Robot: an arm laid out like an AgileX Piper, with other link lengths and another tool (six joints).
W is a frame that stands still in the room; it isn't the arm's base.
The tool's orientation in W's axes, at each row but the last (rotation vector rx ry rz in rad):
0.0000 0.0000 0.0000
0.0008 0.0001 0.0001
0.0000 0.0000 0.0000
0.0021 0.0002 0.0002
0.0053 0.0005 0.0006
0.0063 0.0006 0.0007
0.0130 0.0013 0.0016
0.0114 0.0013 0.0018
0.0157 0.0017 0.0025
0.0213 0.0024 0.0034
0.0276 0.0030 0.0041
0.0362 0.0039 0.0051
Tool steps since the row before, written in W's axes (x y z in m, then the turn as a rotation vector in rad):
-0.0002 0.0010 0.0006 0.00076 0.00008 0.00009
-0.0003 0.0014 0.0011 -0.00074 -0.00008 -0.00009
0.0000 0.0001 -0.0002 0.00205 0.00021 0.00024
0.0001 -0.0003 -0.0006 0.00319 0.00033 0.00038
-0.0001 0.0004 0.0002 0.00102 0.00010 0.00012
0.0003 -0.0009 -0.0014 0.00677 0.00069 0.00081
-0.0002 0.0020 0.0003 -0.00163 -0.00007 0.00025
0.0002 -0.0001 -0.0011 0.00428 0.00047 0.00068
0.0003 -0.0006 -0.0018 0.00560 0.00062 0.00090
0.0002 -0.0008 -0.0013 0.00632 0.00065 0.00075
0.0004 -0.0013 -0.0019 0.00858 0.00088 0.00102
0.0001 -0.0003 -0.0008 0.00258 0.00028 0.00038
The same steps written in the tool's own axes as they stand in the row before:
-0.0002 0.0010 0.0006 0.00076 0.00008 0.00009
-0.0003 0.0014 0.0011 -0.00074 -0.00008 -0.00009
0.0000 0.0001 -0.0002 0.00205 0.00021 0.00024
0.0001 -0.0003 -0.0006 0.00319 0.00033 0.00038
-0.0001 0.0004 0.0002 0.00102 0.00010 0.00012
0.0003 -0.0009 -0.0014 0.00677 0.00069 0.00081
-0.0002 0.0020 0.0003 -0.00163 -0.00006 0.00025
0.0002 -0.0001 -0.0011 0.00428 0.00047 0.00068
0.0003 -0.0006 -0.0018 0.00560 0.00062 0.00090
0.0002 -0.0008 -0.0013 0.00632 0.00064 0.00075
0.0004 -0.0014 -0.0019 0.00858 0.00087 0.00102
0.0001 -0.0003 -0.0008 0.00258 0.00028 0.00038

